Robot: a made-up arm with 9 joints. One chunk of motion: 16 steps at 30 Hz.
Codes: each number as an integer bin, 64 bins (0 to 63) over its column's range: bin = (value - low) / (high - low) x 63, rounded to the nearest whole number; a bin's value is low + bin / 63 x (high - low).
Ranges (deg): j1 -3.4..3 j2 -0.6..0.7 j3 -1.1..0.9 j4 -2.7..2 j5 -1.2..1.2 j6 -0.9..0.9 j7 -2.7..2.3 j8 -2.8..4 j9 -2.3..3
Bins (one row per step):
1: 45 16 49 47 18 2 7 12 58
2: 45 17 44 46 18 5 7 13 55
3: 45 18 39 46 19 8 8 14 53
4: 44 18 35 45 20 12 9 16 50
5: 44 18 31 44 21 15 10 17 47
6: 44 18 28 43 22 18 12 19 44
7: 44 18 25 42 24 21 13 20 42
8: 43 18 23 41 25 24 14 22 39
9: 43 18 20 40 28 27 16 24 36
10: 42 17 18 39 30 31 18 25 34
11: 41 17 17 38 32 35 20 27 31
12: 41 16 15 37 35 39 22 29 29
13: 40 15 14 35 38 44 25 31 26
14: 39 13 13 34 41 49 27 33 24
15: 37 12 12 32 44 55 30 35 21
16: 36 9 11 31 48 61 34 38 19
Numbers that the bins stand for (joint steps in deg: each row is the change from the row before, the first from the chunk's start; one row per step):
1: 1.171 -0.270 0.456 0.806 -0.514 -0.843 -2.144 -1.505 2.579
2: 1.171 -0.249 0.297 0.732 -0.514 -0.757 -2.144 -1.397 2.327
3: 1.171 -0.229 0.138 0.732 -0.476 -0.671 -2.065 -1.289 2.159
4: 1.070 -0.229 0.011 0.657 -0.438 -0.557 -1.986 -1.073 1.906
5: 1.070 -0.229 -0.116 0.583 -0.400 -0.471 -1.906 -0.965 1.654
6: 1.070 -0.229 -0.211 0.508 -0.362 -0.386 -1.748 -0.749 1.402
7: 1.070 -0.229 -0.306 0.433 -0.286 -0.300 -1.668 -0.641 1.233
8: 0.968 -0.229 -0.370 0.359 -0.248 -0.214 -1.589 -0.425 0.981
9: 0.968 -0.229 -0.465 0.284 -0.133 -0.129 -1.430 -0.210 0.729
10: 0.867 -0.249 -0.529 0.210 -0.057 -0.014 -1.271 -0.102 0.560
11: 0.765 -0.249 -0.560 0.135 0.019 0.100 -1.113 0.114 0.308
12: 0.765 -0.270 -0.624 0.060 0.133 0.214 -0.954 0.330 0.140
13: 0.663 -0.290 -0.656 -0.089 0.248 0.357 -0.716 0.546 -0.113
14: 0.562 -0.332 -0.687 -0.163 0.362 0.500 -0.557 0.762 -0.281
15: 0.359 -0.352 -0.719 -0.313 0.476 0.671 -0.319 0.978 -0.533
16: 0.257 -0.414 -0.751 -0.387 0.629 0.843 -0.002 1.302 -0.702

